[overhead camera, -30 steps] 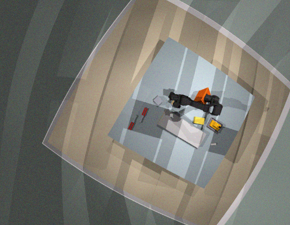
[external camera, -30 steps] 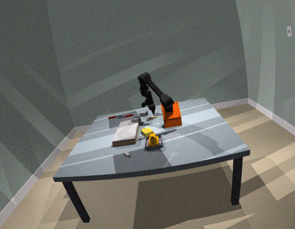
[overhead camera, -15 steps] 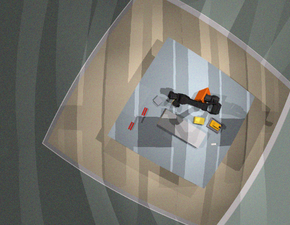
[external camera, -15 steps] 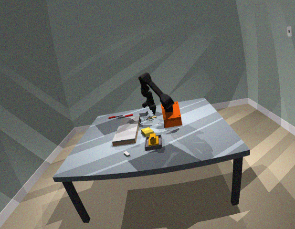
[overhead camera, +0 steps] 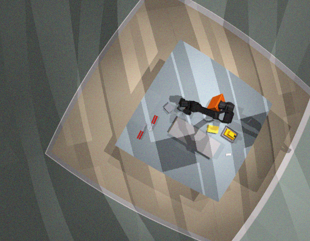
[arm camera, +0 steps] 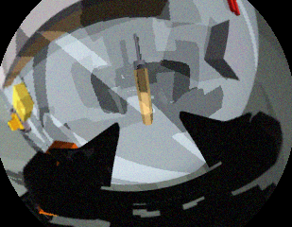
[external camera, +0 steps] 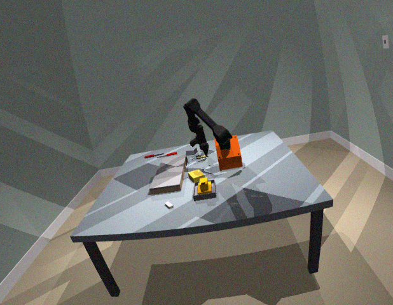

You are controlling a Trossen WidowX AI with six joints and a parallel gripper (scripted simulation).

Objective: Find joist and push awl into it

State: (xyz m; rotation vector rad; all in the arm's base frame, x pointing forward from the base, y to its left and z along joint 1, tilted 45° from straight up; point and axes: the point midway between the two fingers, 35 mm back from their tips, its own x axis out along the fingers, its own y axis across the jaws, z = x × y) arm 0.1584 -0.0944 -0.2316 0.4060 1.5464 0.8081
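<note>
The awl lies 60 mm ahead of my gripper tip, 10 mm to the left of it and 20 mm below it. Also, from my gripper tip: yellow block: 30 mm ahead, 360 mm to the left, 10 mm below; then dark grey tray: 40 mm behind, 560 mm to the left, 10 mm below; then grey block: 120 mm ahead, 130 mm to the right, 10 mm below.
</note>
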